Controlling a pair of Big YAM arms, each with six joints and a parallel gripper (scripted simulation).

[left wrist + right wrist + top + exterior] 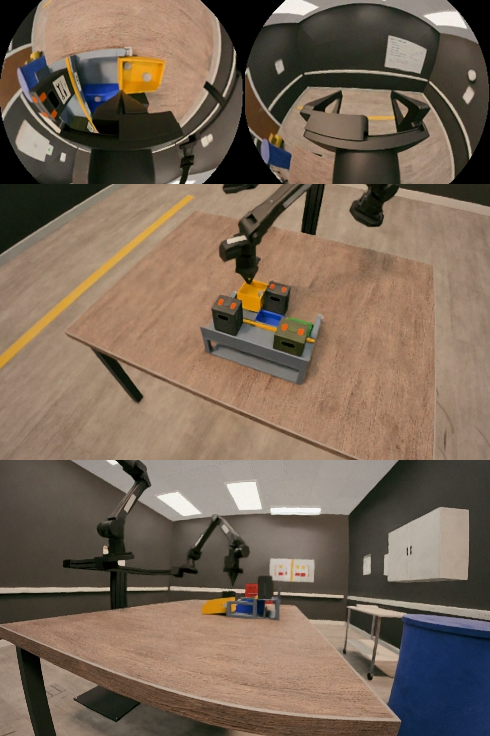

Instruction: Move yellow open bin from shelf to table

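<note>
The yellow open bin lies 80 mm behind my left hand, 10 mm to the right of it and 120 mm below it. The rest, counted from my left hand: grey shelf: 110 mm ahead, 120 mm to the left, 100 mm below; then dark lidded bin: 60 mm behind, 100 mm to the left, 100 mm below.
</note>
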